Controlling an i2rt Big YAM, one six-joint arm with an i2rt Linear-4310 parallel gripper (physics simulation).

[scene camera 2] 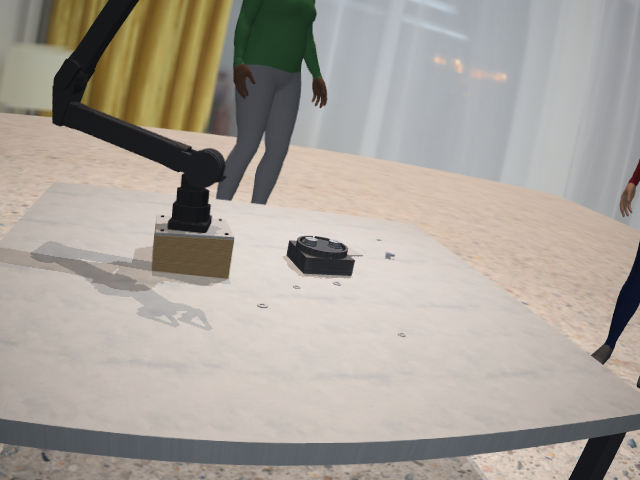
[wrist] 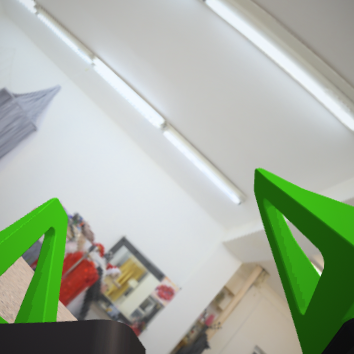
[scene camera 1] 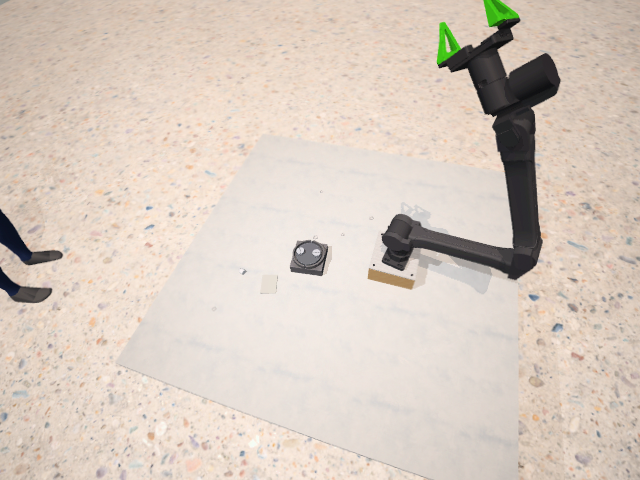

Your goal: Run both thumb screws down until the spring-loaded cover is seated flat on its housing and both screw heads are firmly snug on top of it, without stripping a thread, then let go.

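Frame: origin at the arm's base, x up, y left, z back, level; millimetres.
Seen in the pictures: gripper, fingertip midpoint: (wrist: pixel 155 193) (scene camera 1: pixel 461 5); arm's base, origin of the base link: (scene camera 2: pixel 190 225) (scene camera 1: pixel 397 254).
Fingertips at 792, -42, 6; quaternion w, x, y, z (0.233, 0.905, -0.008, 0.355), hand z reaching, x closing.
Note:
Offsets run from my fingertips to a thing's top centre, as dx, dy, dz. Level surfaces: height alone.
The black square housing {-820, +167, -318} (scene camera 1: pixel 306 270) (scene camera 2: pixel 330 266) sits on the table, with the round dark cover {-822, +167, -318} (scene camera 1: pixel 309 259) (scene camera 2: pixel 321 248) on top. The two pale thumb screw heads show on the cover: one screw head (scene camera 1: pixel 299 250) (scene camera 2: pixel 310 241) and the other screw head (scene camera 1: pixel 316 252) (scene camera 2: pixel 334 244). Whether the cover lies flat or the heads touch it is too small to tell. My gripper (scene camera 1: pixel 465 11) (wrist: pixel 155 193), with green fingers, is wide open and empty, raised high and far from the housing. It points up toward the ceiling in the wrist view.
My arm stands on a wooden base block (scene camera 1: pixel 391 277) (scene camera 2: pixel 191 256) beside the housing. A thin pale tile {-873, +329, -407} (scene camera 1: pixel 268 284) and a small bright piece {-856, +332, -534} (scene camera 1: pixel 242 271) (scene camera 2: pixel 389 255) lie on the housing's other side. Several small rings lie about the table {dx -876} (scene camera 1: pixel 320 387) (scene camera 2: pixel 310 403).

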